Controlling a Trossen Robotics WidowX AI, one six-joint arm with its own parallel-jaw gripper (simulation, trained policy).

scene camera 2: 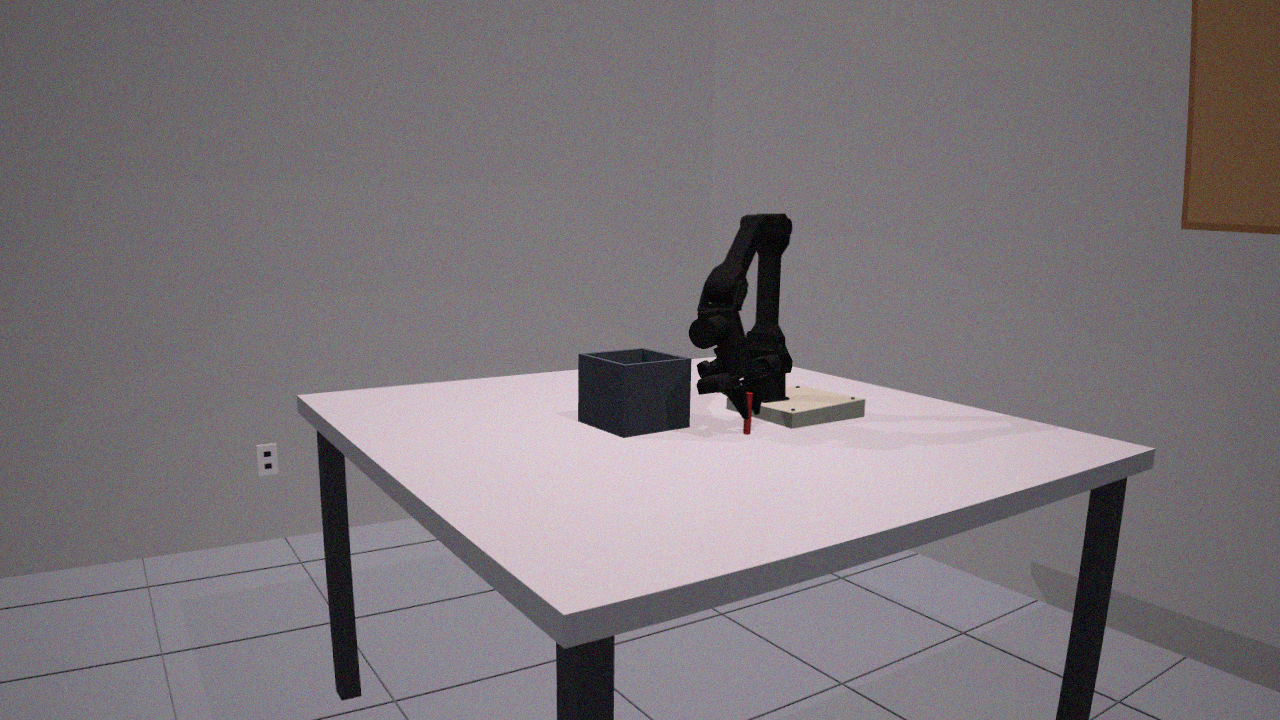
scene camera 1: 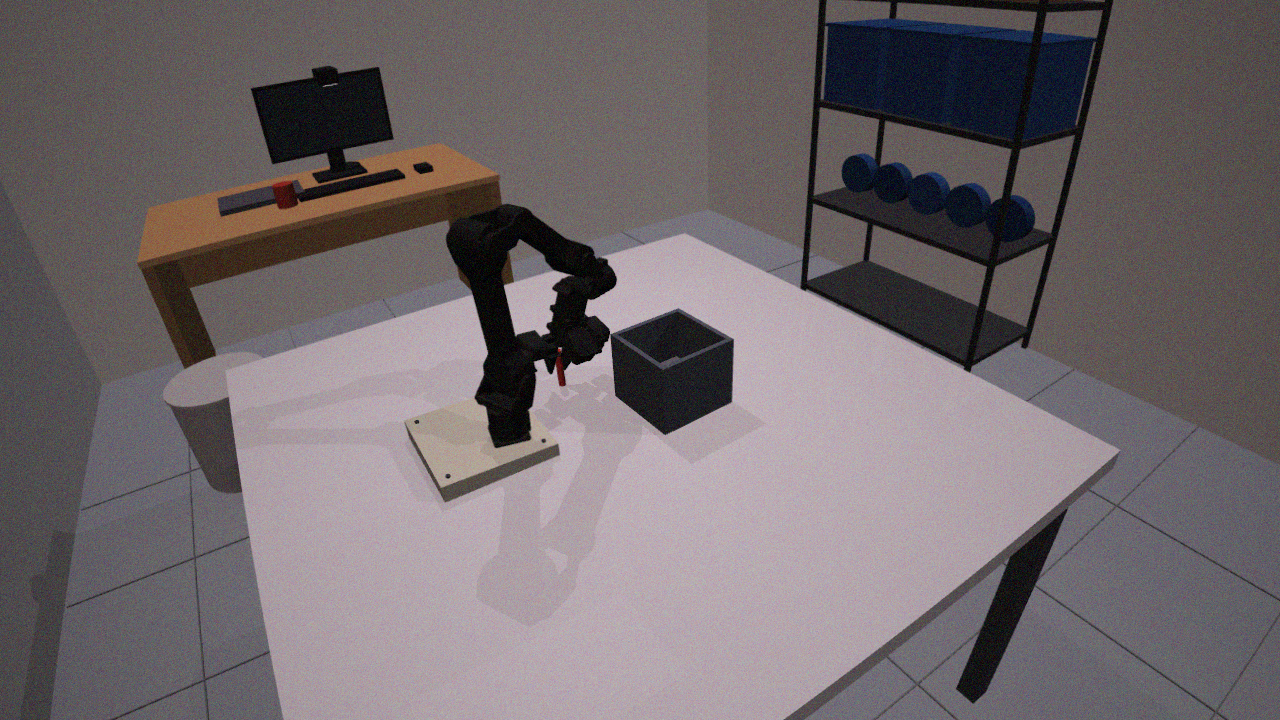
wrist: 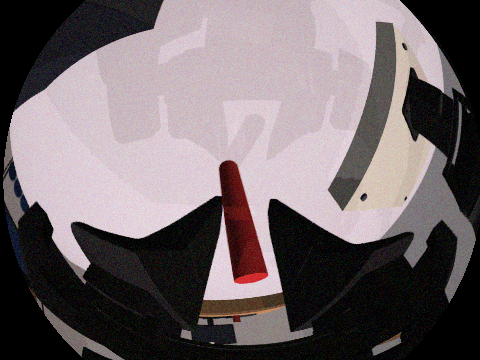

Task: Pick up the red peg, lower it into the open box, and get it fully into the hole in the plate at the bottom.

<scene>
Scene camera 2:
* my gripper: 751,416
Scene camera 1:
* my gripper: 556,371
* dark box: 669,397
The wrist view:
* my gripper: 245,204
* red peg: 248,266
</scene>
